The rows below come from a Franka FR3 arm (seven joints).
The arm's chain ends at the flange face. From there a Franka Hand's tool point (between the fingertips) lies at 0.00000 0.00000 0.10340 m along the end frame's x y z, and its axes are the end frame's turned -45 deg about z.
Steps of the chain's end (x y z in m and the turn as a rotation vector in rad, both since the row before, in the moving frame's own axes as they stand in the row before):
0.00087 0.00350 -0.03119 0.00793 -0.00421 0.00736
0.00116 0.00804 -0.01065 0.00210 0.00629 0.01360
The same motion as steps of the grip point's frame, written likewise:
-0.00158 0.00220 -0.03119 0.00858 0.00263 0.00736
-0.00425 0.00682 -0.01065 -0.00296 0.00593 0.01360

